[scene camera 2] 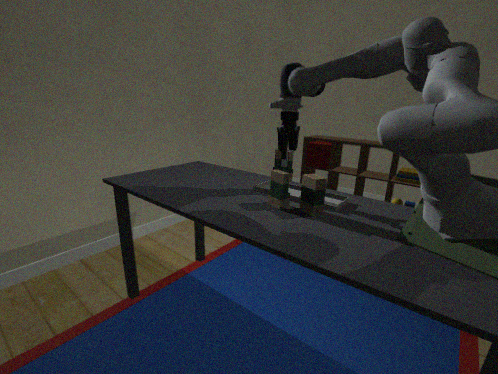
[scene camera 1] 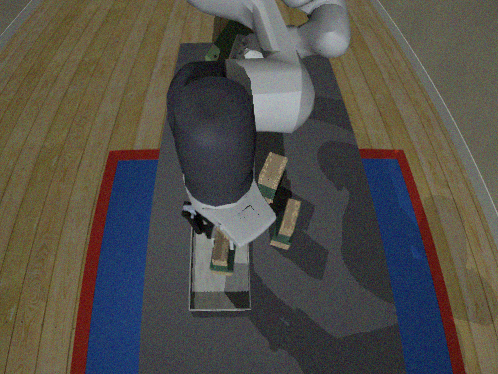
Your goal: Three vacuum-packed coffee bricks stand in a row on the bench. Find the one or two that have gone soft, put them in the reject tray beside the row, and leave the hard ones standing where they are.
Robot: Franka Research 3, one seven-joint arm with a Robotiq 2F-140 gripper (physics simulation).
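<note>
My gripper (scene camera 1: pixel 220 244) (scene camera 2: pixel 284 160) is shut on a tan and green coffee brick (scene camera 1: pixel 221 255) (scene camera 2: pixel 278 159) and holds it upright within the outline of the reject tray. The pale, long tray (scene camera 1: pixel 220 309) (scene camera 2: pixel 335 201) lies beside the row. A standing brick hides the held brick's lower end in scene camera 2, so I cannot tell whether it touches the tray floor. Two other bricks stand upright on the bench: one nearer the robot base (scene camera 1: pixel 273 171) (scene camera 2: pixel 313 190), the other farther out (scene camera 1: pixel 288 222) (scene camera 2: pixel 280 187). The gripper is apart from both. Softness cannot be told by sight.
The dark bench (scene camera 1: pixel 320 280) (scene camera 2: pixel 200 195) carries the tray and bricks. The green base mount (scene camera 2: pixel 425 232) is at the robot's end. A wooden shelf unit (scene camera 2: pixel 363 165) stands behind the bench. A blue mat with a red border (scene camera 1: pixel 120 240) (scene camera 2: pixel 240 310) lies on the floor under the bench.
</note>
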